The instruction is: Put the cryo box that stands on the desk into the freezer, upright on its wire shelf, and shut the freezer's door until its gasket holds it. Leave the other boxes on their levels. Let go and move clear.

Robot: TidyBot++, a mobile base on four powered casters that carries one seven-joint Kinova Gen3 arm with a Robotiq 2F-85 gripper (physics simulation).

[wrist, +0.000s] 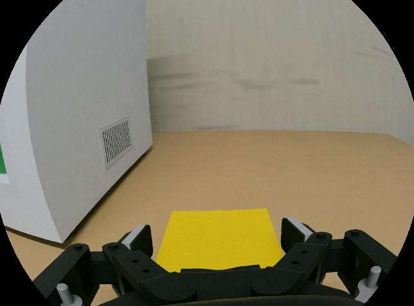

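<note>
The yellow cryo box (220,237) is at the lower middle of the wrist view, on the tan desk (280,170). Its top face shows; its near side is hidden behind the gripper's body. My gripper (216,236) is open, one finger to the left and one to the right of the box, with a gap on each side, and nothing is held. The white freezer (85,80) stands on the desk at the left, its vented side wall toward me. Its wire shelf and door do not show.
A sliver of a green box (2,162) shows at the far left edge, inside the freezer's opening. A pale wall (270,60) rises behind the desk. The freezer's near lower corner is left of the gripper's left finger.
</note>
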